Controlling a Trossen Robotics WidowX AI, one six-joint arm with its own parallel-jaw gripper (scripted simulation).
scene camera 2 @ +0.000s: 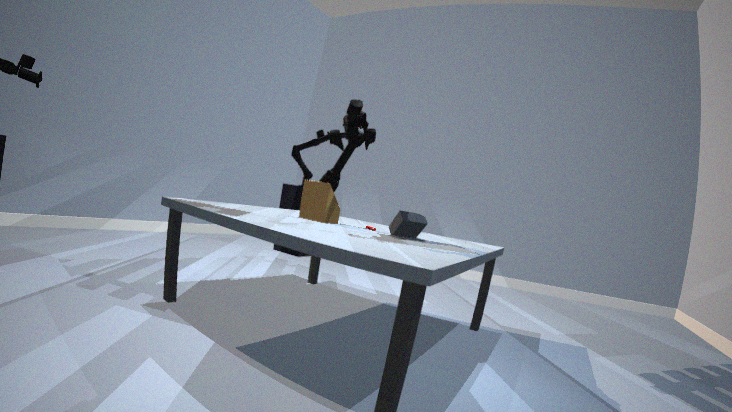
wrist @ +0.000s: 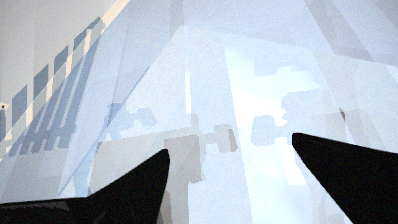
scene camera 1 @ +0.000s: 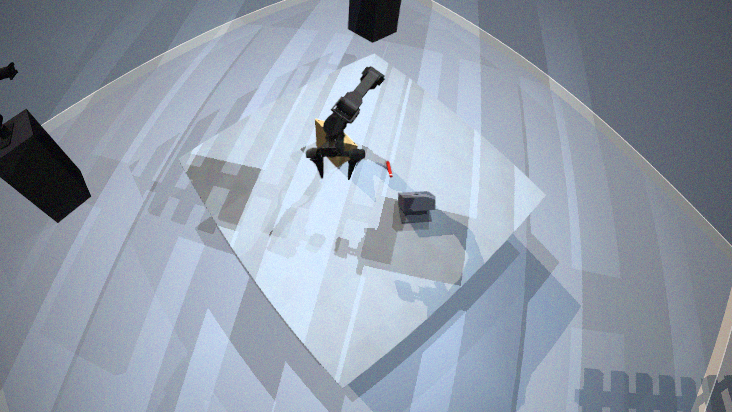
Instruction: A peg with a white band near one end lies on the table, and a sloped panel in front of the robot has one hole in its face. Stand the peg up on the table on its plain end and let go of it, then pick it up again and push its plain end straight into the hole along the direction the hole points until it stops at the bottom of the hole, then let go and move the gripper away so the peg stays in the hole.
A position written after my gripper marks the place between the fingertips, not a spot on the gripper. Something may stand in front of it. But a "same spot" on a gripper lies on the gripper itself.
my gripper: scene camera 2; wrist 229,146; scene camera 1
same spot on my gripper: (scene camera 1: 318,160) = (scene camera 2: 340,135)
